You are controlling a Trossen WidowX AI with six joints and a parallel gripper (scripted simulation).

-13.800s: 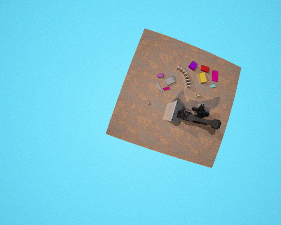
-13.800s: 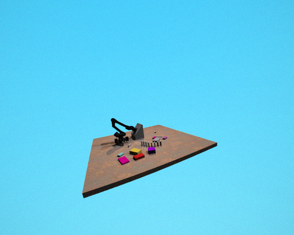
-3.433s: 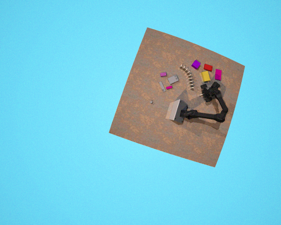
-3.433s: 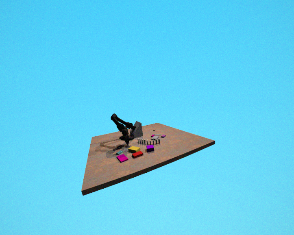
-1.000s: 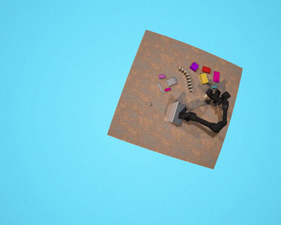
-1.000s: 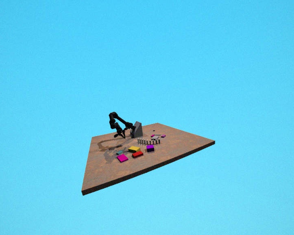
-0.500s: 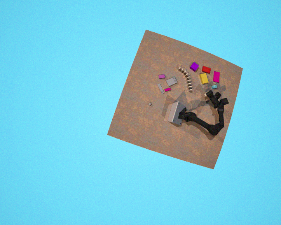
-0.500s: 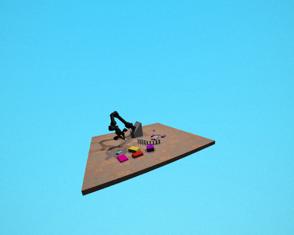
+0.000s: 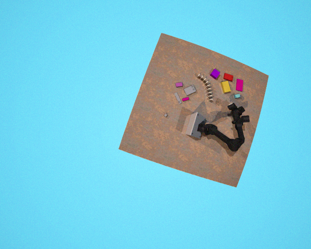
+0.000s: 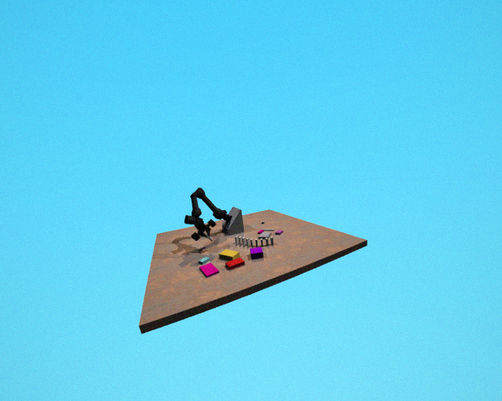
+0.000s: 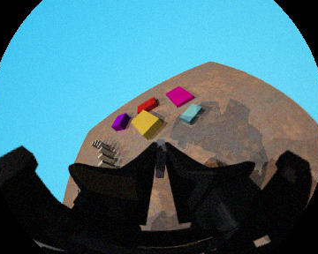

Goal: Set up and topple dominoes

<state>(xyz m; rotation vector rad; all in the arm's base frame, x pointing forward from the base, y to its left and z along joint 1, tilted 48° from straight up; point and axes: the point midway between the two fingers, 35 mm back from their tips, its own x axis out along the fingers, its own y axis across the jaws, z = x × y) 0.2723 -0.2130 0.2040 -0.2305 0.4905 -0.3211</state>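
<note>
Now: the cyan block 11 cm ahead of my gripper tip, 8 cm to the right of it and 10 cm below it. Round my gripper tip: red block (29 cm ahead, 5 cm to the left, 9 cm below); yellow block (17 cm ahead, 6 cm to the left, 9 cm below); grey block (4 cm ahead, 43 cm to the left, 10 cm below).
</note>
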